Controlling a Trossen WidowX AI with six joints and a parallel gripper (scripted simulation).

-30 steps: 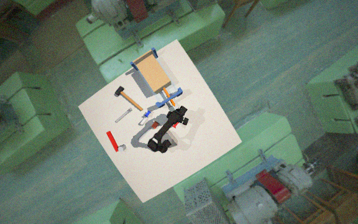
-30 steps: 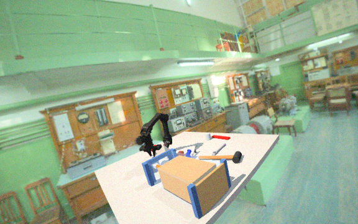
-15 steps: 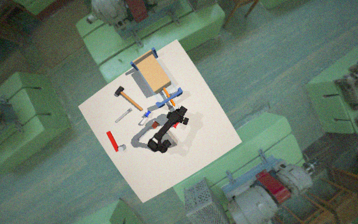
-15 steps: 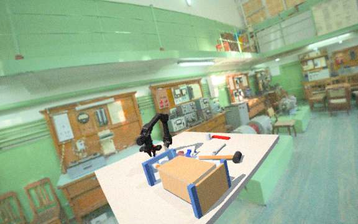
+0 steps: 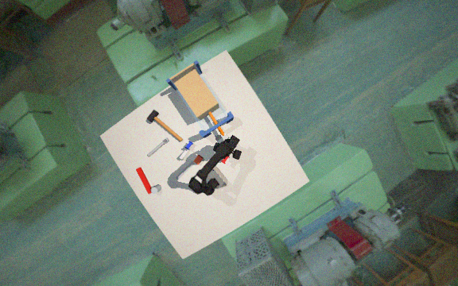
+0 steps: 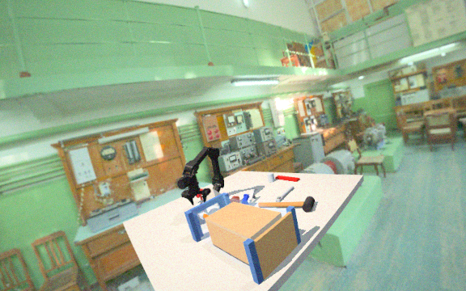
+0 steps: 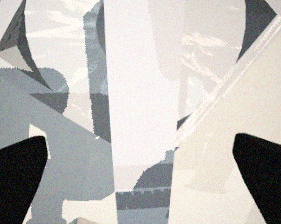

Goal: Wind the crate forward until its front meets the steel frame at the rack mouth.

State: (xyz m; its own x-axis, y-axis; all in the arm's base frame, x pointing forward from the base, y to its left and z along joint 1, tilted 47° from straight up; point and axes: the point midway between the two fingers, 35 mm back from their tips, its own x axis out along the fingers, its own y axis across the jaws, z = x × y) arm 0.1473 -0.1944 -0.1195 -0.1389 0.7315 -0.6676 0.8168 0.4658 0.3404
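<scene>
My gripper tip is 30 mm past the red knob, 40 mm to the right of it and 40 mm below it. From my gripper tip the other things lie so: blue steel frame 190 mm ahead, 50 mm to the right, 20 mm above; then blue knob 200 mm ahead, 220 mm to the left, 50 mm below; then winch 10 mm ahead, 50 mm to the right, 60 mm below.
</scene>
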